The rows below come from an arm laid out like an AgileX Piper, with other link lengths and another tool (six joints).
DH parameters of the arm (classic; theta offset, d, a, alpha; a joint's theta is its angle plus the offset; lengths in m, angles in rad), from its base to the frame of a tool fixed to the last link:
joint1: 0 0.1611 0 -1.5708
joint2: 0.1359 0 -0.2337 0
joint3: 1.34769 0 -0.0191 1.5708
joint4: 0 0.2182 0 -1.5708
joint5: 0 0 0 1.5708
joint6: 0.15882 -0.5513 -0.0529 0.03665
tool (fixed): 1.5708 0.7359 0 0
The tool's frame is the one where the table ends.
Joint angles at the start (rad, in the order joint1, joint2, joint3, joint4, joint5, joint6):
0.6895, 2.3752, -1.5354, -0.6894, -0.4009, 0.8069
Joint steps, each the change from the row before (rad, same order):
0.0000, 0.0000, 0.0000, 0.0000, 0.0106, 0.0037
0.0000, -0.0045, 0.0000, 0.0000, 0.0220, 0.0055
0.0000, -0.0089, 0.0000, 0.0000, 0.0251, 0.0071
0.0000, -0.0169, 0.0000, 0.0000, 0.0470, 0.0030
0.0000, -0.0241, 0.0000, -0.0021, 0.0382, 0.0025
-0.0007, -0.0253, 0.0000, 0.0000, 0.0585, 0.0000
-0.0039, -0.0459, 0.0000, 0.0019, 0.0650, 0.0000
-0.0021, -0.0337, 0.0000, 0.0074, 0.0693, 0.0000
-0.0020, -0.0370, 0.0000, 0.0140, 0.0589, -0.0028
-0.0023, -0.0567, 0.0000, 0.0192, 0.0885, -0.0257
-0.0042, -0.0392, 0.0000, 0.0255, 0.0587, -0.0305
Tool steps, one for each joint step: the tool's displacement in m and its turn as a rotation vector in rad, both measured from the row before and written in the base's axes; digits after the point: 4 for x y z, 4 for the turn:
0.0005, -0.0012, -0.0017, -0.0068, 0.0061, -0.0065
0.0012, -0.0024, -0.0010, -0.0124, 0.0076, -0.0126
0.0014, -0.0027, 0.0010, -0.0112, 0.0064, -0.0149
0.0024, -0.0049, 0.0025, -0.0261, 0.0044, -0.0236
0.0020, -0.0038, 0.0078, -0.0155, -0.0053, -0.0182
0.0028, -0.0068, 0.0058, -0.0308, 0.0002, -0.0296
0.0039, -0.0093, 0.0162, -0.0209, -0.0117, -0.0380
0.0028, -0.0101, 0.0090, -0.0274, 0.0034, -0.0423
0.0018, -0.0093, 0.0119, -0.0139, 0.0002, -0.0390
0.0009, -0.0132, 0.0190, -0.0340, -0.0096, -0.0451
0.0002, -0.0101, 0.0129, -0.0212, -0.0041, -0.0305

